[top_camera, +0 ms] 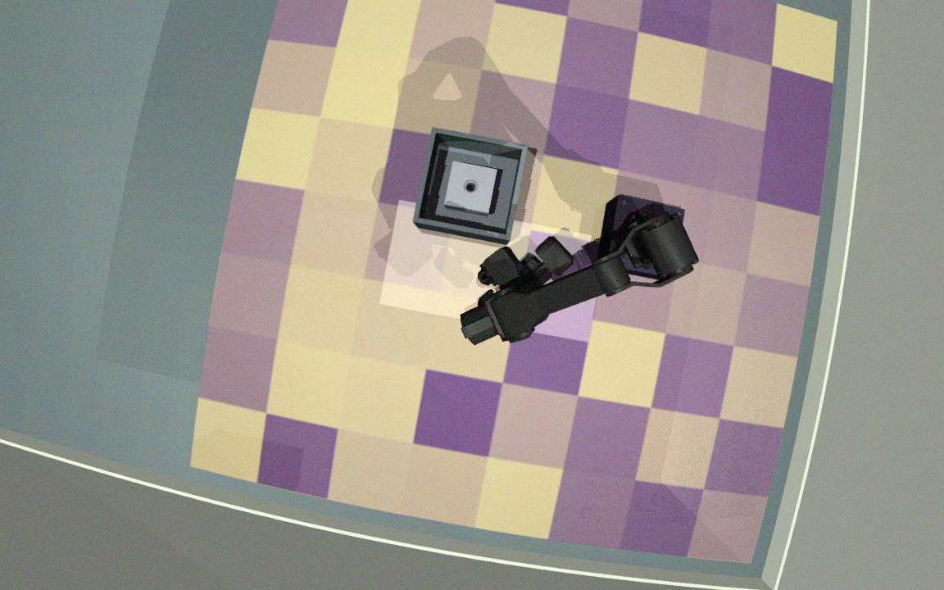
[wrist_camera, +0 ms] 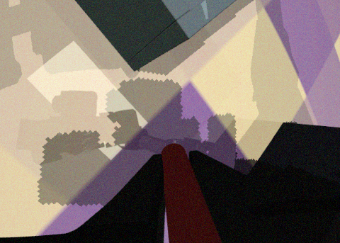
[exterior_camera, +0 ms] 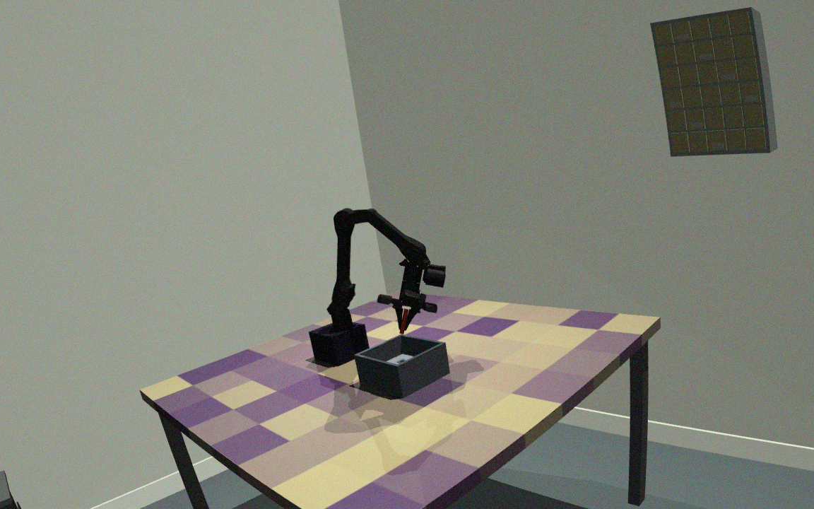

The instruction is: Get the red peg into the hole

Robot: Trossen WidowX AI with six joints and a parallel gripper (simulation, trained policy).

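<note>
Right now the pale plate is 15 cm to the right of my gripper tip, 12 cm ahead of it and 4 cm below it. From my gripper tip the other things lie so: red peg 3 cm above, 1 cm to the left; dark grey box 15 cm to the right, 12 cm ahead, 6 cm below.
</note>
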